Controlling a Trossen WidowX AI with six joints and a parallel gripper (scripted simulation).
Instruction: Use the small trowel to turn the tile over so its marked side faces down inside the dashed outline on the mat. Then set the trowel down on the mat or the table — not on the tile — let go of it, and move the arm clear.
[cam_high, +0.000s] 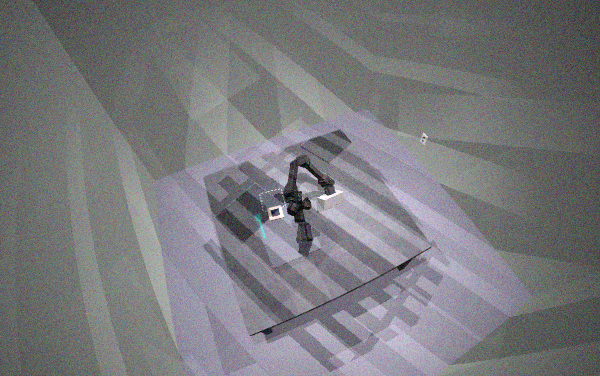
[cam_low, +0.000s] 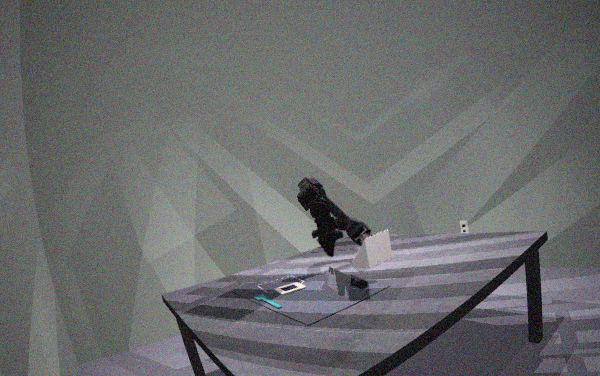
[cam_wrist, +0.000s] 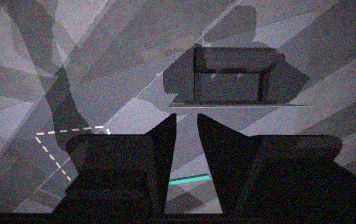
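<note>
Now: the dark mat 130 mm below my gripper tip, 120 mm ahead of it and 90 mm to the right of it. From my gripper tip the other things lie so: teal trowel (260 mm ahead, 110 mm below, 100 mm to the right); tile (140 mm to the right, 130 mm ahead, 110 mm below).
</note>
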